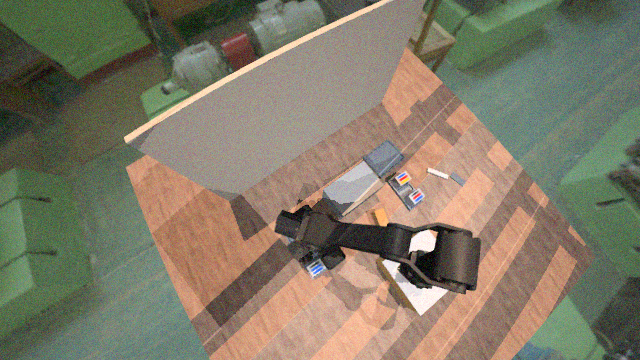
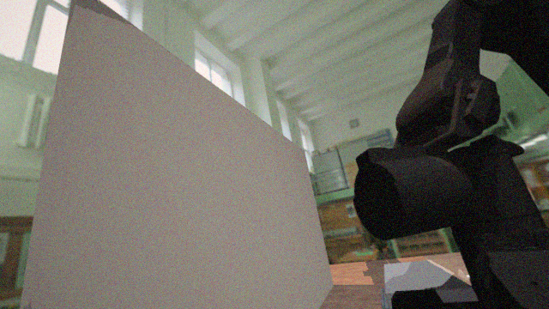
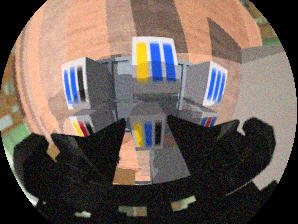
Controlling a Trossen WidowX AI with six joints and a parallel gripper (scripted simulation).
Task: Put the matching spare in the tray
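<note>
My gripper tip is 4 cm short of the grey tray, 37 cm to the left of it and 2 cm above it. Round my gripper tip: grey panel (26 cm ahead, 21 cm to the right, 20 cm above); mounted unit (3 cm ahead, 17 cm to the right, 3 cm above).
</note>
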